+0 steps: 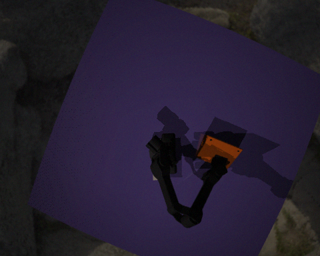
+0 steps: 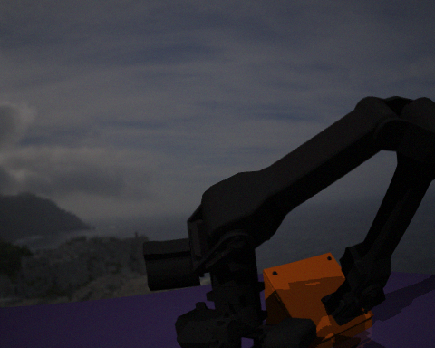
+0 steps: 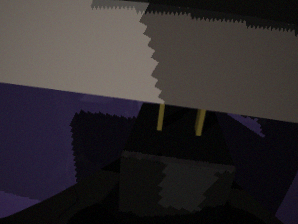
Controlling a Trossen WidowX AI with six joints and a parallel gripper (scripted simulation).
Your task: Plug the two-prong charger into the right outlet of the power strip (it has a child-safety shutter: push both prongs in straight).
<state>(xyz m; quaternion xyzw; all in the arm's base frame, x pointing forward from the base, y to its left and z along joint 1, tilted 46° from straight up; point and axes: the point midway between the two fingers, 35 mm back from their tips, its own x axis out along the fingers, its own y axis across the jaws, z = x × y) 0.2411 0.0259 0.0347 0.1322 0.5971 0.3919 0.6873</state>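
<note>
My gripper tip is 2 cm short of the black two-prong charger, 1 cm to the right of it and 1 cm below it.
</note>
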